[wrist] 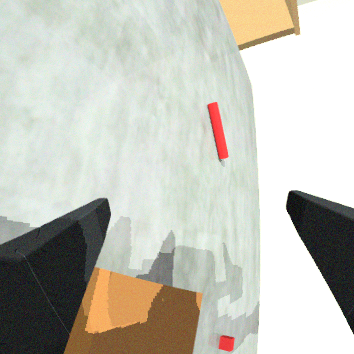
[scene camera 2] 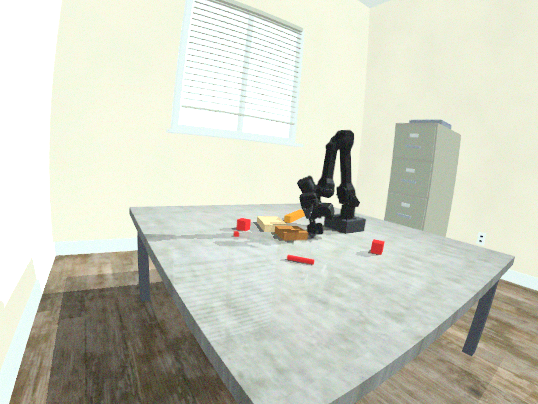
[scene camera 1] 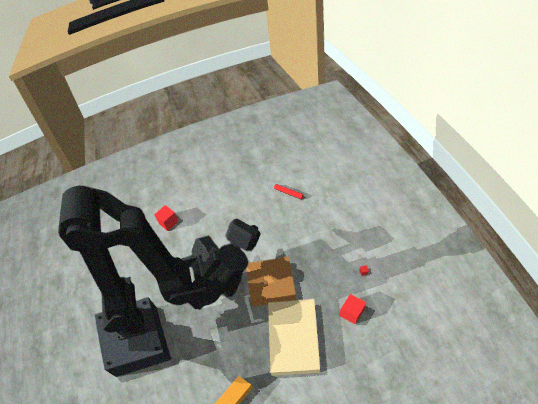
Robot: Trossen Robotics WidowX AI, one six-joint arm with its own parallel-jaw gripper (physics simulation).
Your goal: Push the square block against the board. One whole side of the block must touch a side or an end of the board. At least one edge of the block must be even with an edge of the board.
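Seen in the pictures: gripper, fingertip midpoint: (wrist: 198,202) (scene camera 2: 310,228); arm's base, origin of the base link: (scene camera 2: 347,218) (scene camera 1: 129,323).
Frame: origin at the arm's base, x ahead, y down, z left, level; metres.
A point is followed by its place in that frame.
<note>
The square block (scene camera 1: 271,287) @[x 0.323, y 0.027, z -0.003 m] (scene camera 2: 291,233) @[x 0.356, y 0.030, z 0.062 m] (wrist: 127,305) @[x 0.302, y 0.027, z 0.061 m] is orange-brown and lies flat, partly in shadow. The board (scene camera 1: 295,345) @[x 0.324, y 0.027, z -0.149 m] (scene camera 2: 269,223) @[x 0.368, y 0.027, z -0.078 m] is a cream rectangle. In scene camera 1 the block's lower side meets or nearly meets the board's upper end; a thin gap or slight turn cannot be ruled out. The block sits offset to the left, its left edge jutting past the board's left edge and its right edge short of the board's right edge. My gripper (scene camera 1: 231,281) (scene camera 2: 314,228) @[x 0.312, y 0.001, z 0.111 m] (wrist: 198,202) @[x 0.312, y 0.001, z 0.111 m] is open and empty, low beside the block's left side. Its fingertips are largely hidden in scene camera 1.
A red rod (scene camera 1: 289,191) @[x 0.458, y 0.044, z 0.251 m] (scene camera 2: 300,260) @[x 0.462, y 0.049, z 0.261 m] (wrist: 218,131) @[x 0.453, y 0.046, z 0.251 m] lies beyond the block. A red cube (scene camera 1: 353,308) @[x 0.463, y 0.016, z -0.122 m] (scene camera 2: 243,224) @[x 0.476, y 0.031, z -0.096 m] and a tiny red cube (scene camera 1: 364,270) @[x 0.532, y 0.040, z -0.037 m] (scene camera 2: 236,234) @[x 0.537, y 0.048, z -0.026 m] (wrist: 226,343) @[x 0.526, y 0.046, z -0.032 m] are right of the board. Another red cube (scene camera 1: 166,218) @[x 0.135, y 0.017, z 0.268 m] (scene camera 2: 377,247) @[x 0.148, y 0.033, z 0.298 m] and an orange bar (scene camera 1: 235,391) @[x 0.180, y 0.025, z -0.203 m] (scene camera 2: 294,216) @[x 0.151, y 0.033, z -0.203 m] lie apart.
</note>
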